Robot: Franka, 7 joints.
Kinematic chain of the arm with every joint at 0, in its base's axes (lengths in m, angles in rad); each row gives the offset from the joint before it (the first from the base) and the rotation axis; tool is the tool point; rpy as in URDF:
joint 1: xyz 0 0 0.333 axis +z
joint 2: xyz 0 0 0 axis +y
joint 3: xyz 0 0 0.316 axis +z
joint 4: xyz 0.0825 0 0 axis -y
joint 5: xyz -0.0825 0 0.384 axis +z
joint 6: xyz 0 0 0 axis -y
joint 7: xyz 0.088 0 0 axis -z
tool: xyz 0 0 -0.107 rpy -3.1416 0 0
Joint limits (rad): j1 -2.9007..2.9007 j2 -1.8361..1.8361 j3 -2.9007..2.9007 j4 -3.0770..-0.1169 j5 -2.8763..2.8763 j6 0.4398..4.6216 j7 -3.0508..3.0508
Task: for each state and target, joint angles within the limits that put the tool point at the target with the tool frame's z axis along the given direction. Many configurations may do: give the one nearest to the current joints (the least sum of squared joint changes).
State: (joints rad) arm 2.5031 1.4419 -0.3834 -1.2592 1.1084 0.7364 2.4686
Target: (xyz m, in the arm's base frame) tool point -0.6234 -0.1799 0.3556 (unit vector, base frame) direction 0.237 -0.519 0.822
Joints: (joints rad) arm 2.8550 0.7978 0.4992 -1.6563 1.8895 0.9722 2.4686
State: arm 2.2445 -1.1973 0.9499 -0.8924 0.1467 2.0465 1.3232
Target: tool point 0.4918 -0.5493 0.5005 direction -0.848 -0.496 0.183
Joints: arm 2.9007 -1.7190 0.9524 -0.9765 0.3422 1.6641 1.3232
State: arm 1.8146 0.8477 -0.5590 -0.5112 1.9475 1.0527 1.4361
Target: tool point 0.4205 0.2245 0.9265 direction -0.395 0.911 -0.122
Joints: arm 1.1985 0.1623 -1.1880 -0.9945 1.7864 1.2416 1.4361
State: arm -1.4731 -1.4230 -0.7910 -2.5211 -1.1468 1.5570 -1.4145
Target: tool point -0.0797 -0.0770 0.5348 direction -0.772 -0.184 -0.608
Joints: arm -1.0145 -1.8361 0.0447 -2.9149 -1.0182 1.0282 -1.4145
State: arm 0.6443 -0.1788 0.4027 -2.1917 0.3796 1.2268 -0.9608
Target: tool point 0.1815 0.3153 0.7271 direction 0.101 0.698 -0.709
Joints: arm 0.5534 -0.7529 0.2642 -2.1504 0.6794 2.0334 -0.9608
